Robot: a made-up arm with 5 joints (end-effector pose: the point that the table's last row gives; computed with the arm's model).
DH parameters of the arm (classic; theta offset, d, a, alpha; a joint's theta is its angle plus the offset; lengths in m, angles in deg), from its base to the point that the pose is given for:
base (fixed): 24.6 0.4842 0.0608 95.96
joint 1: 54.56 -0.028 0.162 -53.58
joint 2: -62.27 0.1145 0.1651 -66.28
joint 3: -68.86 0.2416 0.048 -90
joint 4: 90 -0.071 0.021 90
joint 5: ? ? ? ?
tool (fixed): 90 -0.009 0 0
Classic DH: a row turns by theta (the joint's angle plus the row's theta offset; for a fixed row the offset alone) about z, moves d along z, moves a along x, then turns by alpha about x.
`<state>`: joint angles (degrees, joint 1 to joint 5).
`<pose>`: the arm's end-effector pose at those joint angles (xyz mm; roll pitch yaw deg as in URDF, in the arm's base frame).
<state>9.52 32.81 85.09 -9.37 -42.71</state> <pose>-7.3 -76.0 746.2 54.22 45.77 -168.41</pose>
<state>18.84 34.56 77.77 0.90 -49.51</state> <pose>-87.5 -75.7 732.0 49.40 46.46 176.49</pose>
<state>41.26 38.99 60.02 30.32 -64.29</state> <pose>-287.6 -49.1 663.3 32.72 34.48 150.67</pose>
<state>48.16 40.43 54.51 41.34 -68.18</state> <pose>-351.6 -40.1 635.5 28.48 28.32 149.51</pose>
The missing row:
joint 5: 90 -0.243 0.101 -90
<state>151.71 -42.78 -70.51 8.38 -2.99</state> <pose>-124.6 -443.0 426.8 175.56 -44.56 -118.75</pose>
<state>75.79 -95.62 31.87 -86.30 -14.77</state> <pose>97.3 -74.6 369.7 -0.07 12.77 110.44</pose>
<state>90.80 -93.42 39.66 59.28 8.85</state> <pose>108.6 -476.6 637.7 -138.37 -37.08 -102.19</pose>
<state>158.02 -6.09 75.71 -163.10 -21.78</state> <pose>-273.7 -470.7 215.6 -4.46 -28.96 -102.43</pose>
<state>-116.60 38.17 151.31 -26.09 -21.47</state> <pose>393.2 18.5 308.6 -51.62 -19.56 -70.36</pose>
